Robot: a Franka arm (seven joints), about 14 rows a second.
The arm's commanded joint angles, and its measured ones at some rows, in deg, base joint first. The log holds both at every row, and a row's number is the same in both.
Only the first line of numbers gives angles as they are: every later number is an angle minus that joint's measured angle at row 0.
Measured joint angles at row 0:
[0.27, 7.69, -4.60, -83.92, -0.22, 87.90, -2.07]
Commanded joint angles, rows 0 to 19:
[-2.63, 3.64, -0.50, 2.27, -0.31, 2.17, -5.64]
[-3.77, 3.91, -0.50, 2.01, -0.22, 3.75, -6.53]
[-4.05, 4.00, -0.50, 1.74, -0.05, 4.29, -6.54]
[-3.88, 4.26, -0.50, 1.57, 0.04, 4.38, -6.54]
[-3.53, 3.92, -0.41, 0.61, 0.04, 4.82, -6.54]
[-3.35, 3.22, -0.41, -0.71, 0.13, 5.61, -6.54]
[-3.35, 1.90, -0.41, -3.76, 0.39, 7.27, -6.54]
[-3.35, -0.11, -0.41, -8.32, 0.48, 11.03, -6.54]
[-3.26, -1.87, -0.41, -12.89, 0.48, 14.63, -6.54]
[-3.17, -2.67, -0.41, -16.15, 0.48, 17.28, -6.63]
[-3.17, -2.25, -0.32, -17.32, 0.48, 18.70, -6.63]
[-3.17, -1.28, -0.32, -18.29, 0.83, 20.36, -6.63]
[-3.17, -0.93, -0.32, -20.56, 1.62, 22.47, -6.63]
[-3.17, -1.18, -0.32, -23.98, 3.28, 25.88, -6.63]
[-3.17, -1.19, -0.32, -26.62, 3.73, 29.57, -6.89]
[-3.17, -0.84, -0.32, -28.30, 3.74, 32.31, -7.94]
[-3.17, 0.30, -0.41, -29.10, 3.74, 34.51, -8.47]
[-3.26, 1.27, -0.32, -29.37, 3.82, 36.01, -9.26]
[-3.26, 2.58, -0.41, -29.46, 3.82, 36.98, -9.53]
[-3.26, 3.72, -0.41, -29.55, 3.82, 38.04, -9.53]
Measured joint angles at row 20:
[-3.54, 2.28, -0.03, -29.05, 2.43, 35.65, -7.16]
